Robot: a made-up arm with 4 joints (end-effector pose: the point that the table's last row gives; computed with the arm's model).
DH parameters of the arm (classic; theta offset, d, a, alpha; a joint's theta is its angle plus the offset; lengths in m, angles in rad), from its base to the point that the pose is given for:
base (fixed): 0 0.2 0 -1.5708
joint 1: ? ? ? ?
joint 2: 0 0.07 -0.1 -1.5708
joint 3: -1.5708 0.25 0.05 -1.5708
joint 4: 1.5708 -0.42 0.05 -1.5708
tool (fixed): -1.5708 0.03 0 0
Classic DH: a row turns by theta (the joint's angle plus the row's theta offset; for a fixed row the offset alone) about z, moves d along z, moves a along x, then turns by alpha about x.
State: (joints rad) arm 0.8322 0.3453 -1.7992 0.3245
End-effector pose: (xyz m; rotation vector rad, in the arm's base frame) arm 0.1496 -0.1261 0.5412 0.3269 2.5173 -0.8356
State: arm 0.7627 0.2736 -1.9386 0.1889
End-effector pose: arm 0.1625 -0.1398 0.4955 0.2663 2.6487 -0.5682
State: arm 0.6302 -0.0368 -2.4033 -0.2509
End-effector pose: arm 0.2410 -0.1171 0.3180 -0.0636 3.0088 0.4151
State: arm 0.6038 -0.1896 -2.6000 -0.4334
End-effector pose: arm 0.2685 -0.0739 0.2383 0.2167 -2.9305 -0.8054
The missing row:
joint 1: 0 0.07 -0.07 -1.5708
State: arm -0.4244 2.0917 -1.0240 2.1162
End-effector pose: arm -0.2630 0.5131 0.3850 -1.8874 1.3301 1.2077
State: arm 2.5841 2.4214 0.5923 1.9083
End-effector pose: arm -0.2238 0.5827 0.4318 -0.8036 0.3849 -0.4842
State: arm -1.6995 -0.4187 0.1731 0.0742
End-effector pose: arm 0.2155 -0.3226 -0.2304 -0.2847 -1.8235 0.4183
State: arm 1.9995 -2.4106 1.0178 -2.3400
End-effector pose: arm -0.5548 0.1126 0.1493 0.1478 0.0248 0.3577
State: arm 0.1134 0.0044 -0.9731 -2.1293
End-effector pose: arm -0.4693 -0.1792 0.4711 -1.8791 0.6337 1.1330
